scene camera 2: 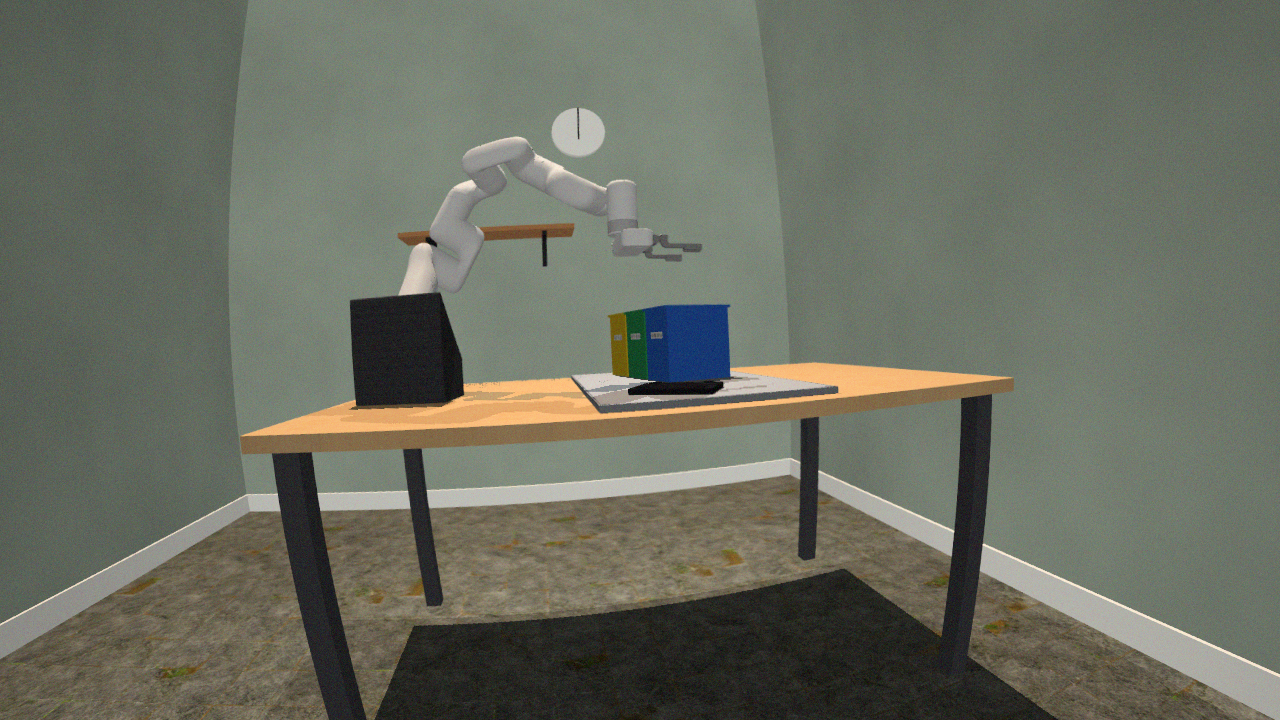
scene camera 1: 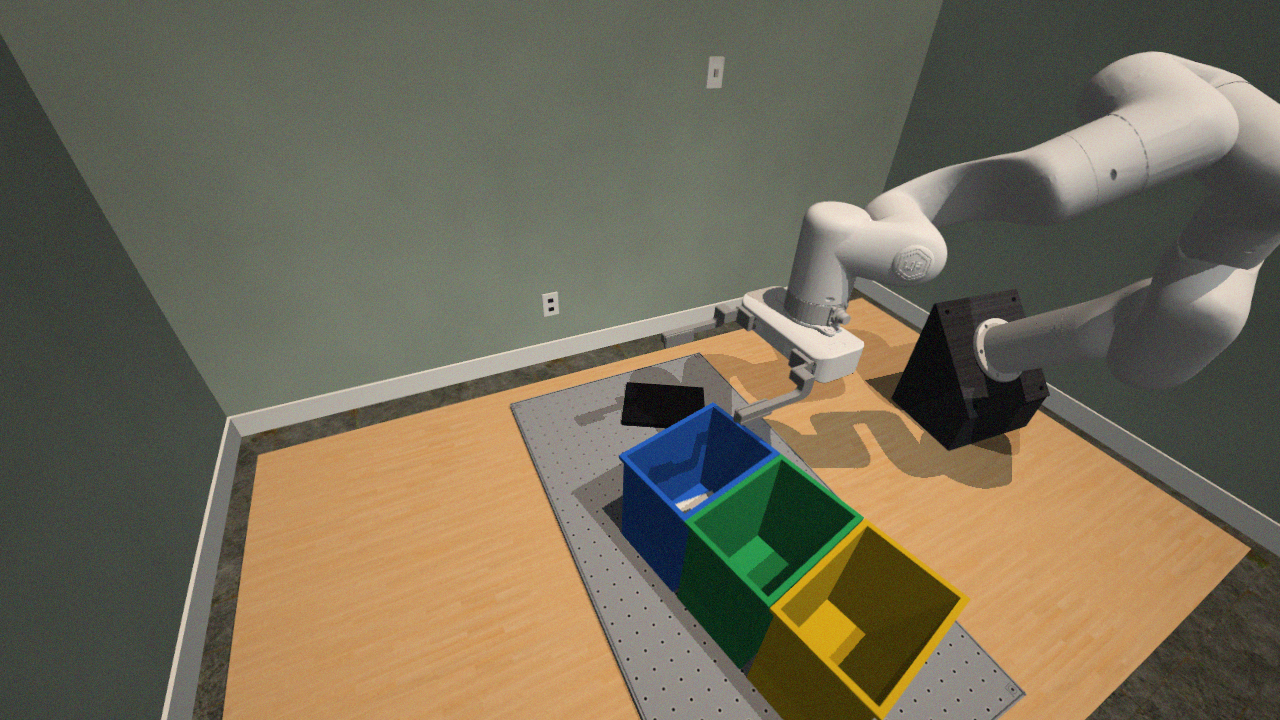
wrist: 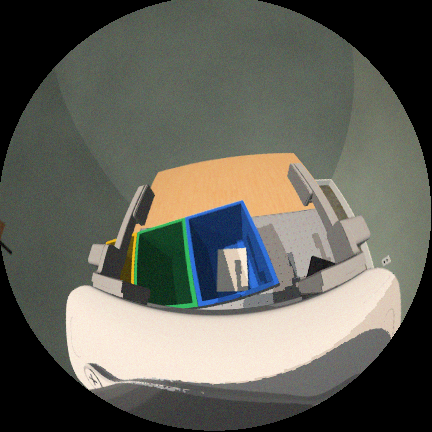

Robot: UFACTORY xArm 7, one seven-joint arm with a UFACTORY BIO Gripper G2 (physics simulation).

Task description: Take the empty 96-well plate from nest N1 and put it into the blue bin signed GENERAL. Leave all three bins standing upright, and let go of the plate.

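Where they show: end effector, tool point: (scene camera 2: 682, 253) (scene camera 1: 711, 371) (wrist: 217, 190); arm's base, origin of the base link: (scene camera 2: 406, 331) (scene camera 1: 997, 350).
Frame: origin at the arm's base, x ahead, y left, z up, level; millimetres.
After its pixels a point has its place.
The white plate (scene camera 1: 691, 502) @[x 660, y 89, z -139 mm] (wrist: 227, 270) @[x 670, y 139, z -139 mm] lies inside the blue bin (scene camera 1: 648, 523) @[x 759, y 161, z -59 mm] (scene camera 2: 693, 344) @[x 688, y 68, z -69 mm] (wrist: 215, 230) @[x 752, y 172, z -53 mm], low down; its wells do not show and part of it is hidden in scene camera 1. The blue bin stands upright, as do the green bin (scene camera 1: 729, 573) @[x 705, y 290, z 6 mm] (scene camera 2: 636, 344) @[x 553, y 213, z -64 mm] (wrist: 165, 265) @[x 647, y 319, z -107 mm] and the yellow bin (scene camera 1: 823, 671) @[x 656, y 409, z 3 mm] (scene camera 2: 619, 349) @[x 504, y 331, z -77 mm] (wrist: 129, 260) @[x 623, y 452, z -82 mm]. My gripper (scene camera 1: 710, 377) @[x 677, y 118, z 160 mm] (scene camera 2: 684, 252) @[x 677, y 118, z 160 mm] (wrist: 222, 192) @[x 677, y 118, z 160 mm] is wide open and empty, above the height of the bin rims. A flat black nest (scene camera 1: 662, 404) @[x 631, y -153, z -143 mm] (scene camera 2: 675, 388) @[x 618, y -215, z -143 mm] (wrist: 320, 265) @[x 686, y -154, z -142 mm] beside the blue bin holds no plate.
The three bins stand in a row on a grey perforated board (scene camera 1: 554, 447) @[x 857, y -97, z -153 mm] (scene camera 2: 787, 386) @[x 839, y -188, z -154 mm] (wrist: 295, 235) @[x 797, y -77, z -154 mm] on the wooden table (scene camera 1: 402, 537) @[x 1114, y 23, z -167 mm] (scene camera 2: 895, 377) @[x 1170, y -32, z -167 mm]. The black arm mount (scene camera 1: 939, 376) @[x 119, y -2, z -45 mm] (scene camera 2: 398, 349) @[x 19, y -85, z -44 mm] stands on the table. A wall shelf (scene camera 2: 528, 231) is behind the arm.
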